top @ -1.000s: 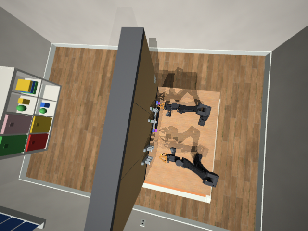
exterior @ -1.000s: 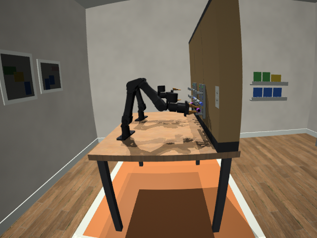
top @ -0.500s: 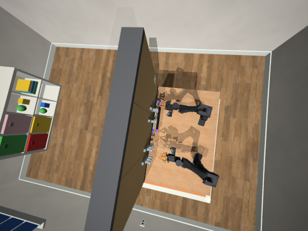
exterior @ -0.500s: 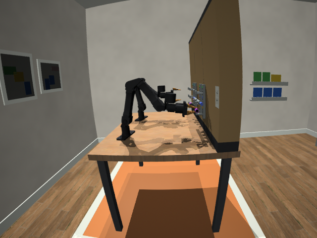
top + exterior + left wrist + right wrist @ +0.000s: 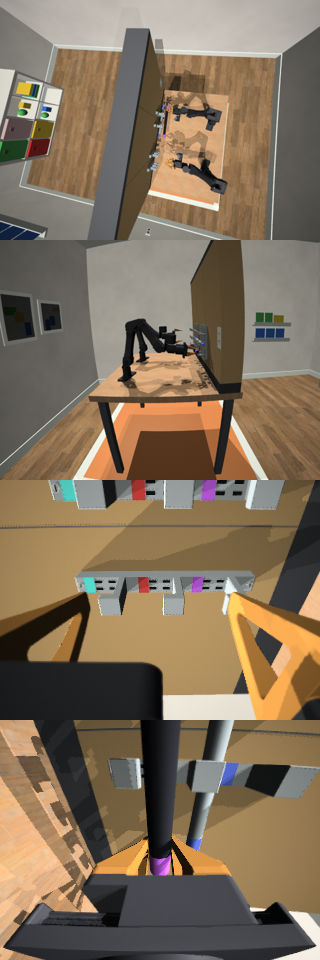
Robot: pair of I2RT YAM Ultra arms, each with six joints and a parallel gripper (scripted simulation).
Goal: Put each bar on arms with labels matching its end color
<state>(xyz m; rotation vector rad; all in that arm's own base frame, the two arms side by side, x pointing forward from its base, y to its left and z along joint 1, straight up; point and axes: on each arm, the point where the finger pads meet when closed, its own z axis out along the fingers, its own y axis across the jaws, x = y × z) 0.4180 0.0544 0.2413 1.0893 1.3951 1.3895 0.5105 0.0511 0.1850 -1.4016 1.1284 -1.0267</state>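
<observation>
Now: the blue-ended bar 13 cm to the left of my right hand, 5 cm above it and 4 cm ahead of it. From my right hand the other things lie so: brown wall panel (32 cm to the left, 24 cm above, 14 cm ahead); then purple-ended bar (13 cm to the left, 1 cm behind).
</observation>
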